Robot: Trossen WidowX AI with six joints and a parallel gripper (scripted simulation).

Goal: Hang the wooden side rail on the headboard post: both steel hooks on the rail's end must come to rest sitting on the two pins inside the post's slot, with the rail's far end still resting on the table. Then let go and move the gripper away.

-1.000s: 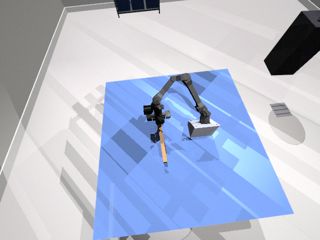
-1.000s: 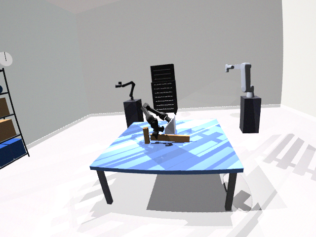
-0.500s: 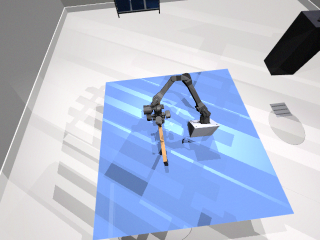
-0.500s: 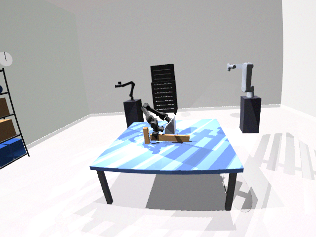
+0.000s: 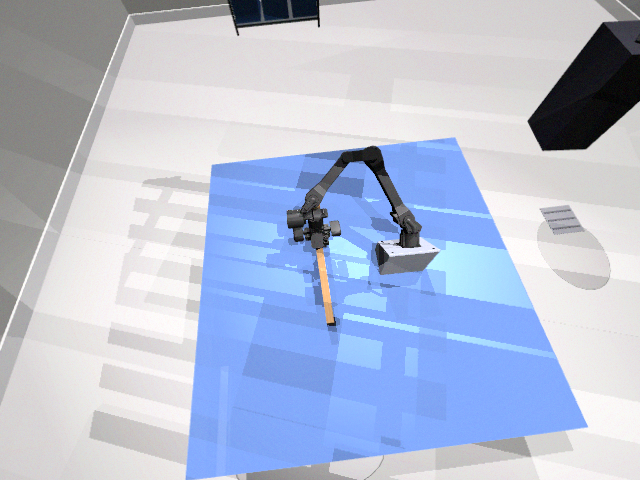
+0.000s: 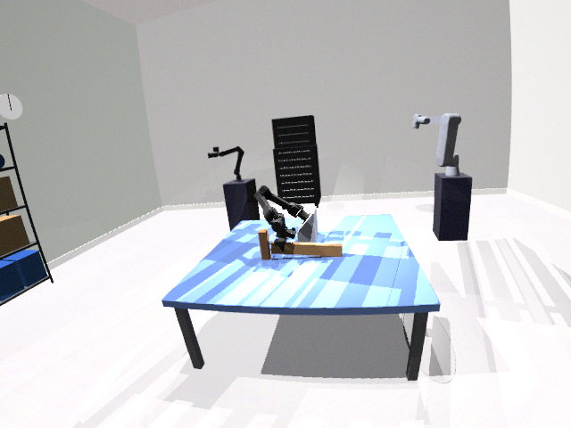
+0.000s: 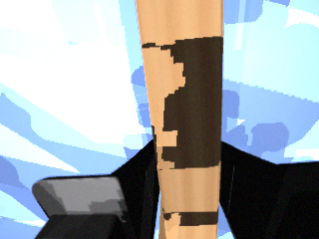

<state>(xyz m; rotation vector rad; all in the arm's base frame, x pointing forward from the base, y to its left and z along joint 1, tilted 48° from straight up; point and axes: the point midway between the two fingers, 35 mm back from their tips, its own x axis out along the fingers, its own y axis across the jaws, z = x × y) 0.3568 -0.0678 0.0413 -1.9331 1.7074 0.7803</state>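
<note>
The headboard post is 1 cm ahead of my gripper tip, 11 cm to the right of it and 4 cm above it.
</note>
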